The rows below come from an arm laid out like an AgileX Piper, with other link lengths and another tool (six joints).
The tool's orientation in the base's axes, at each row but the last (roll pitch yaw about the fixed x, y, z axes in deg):
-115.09 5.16 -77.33
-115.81 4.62 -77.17
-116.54 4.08 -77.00
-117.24 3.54 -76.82
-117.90 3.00 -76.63
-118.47 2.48 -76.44
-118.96 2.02 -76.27
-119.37 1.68 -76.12
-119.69 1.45 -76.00
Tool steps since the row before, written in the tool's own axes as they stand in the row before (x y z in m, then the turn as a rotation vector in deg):
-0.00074 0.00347 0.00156 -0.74 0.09 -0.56
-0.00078 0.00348 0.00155 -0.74 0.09 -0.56
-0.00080 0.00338 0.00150 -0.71 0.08 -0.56
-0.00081 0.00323 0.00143 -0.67 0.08 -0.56
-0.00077 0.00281 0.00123 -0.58 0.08 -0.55
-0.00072 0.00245 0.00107 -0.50 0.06 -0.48
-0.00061 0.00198 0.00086 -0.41 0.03 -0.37
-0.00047 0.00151 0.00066 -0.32 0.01 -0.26
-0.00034 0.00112 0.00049 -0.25 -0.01 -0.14
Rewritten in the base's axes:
-0.00029 0.00104 -0.00372 -0.69 0.59 0.22
-0.00036 0.00103 -0.00373 -0.69 0.59 0.22
-0.00040 0.00100 -0.00363 -0.68 0.56 0.23
-0.00044 0.00095 -0.00347 -0.67 0.52 0.23
-0.00044 0.00085 -0.00301 -0.64 0.43 0.22
-0.00042 0.00076 -0.00263 -0.55 0.37 0.20
-0.00036 0.00062 -0.00213 -0.42 0.31 0.17
-0.00028 0.00046 -0.00163 -0.30 0.25 0.13
-0.00021 0.00033 -0.00121 -0.17 0.21 0.08

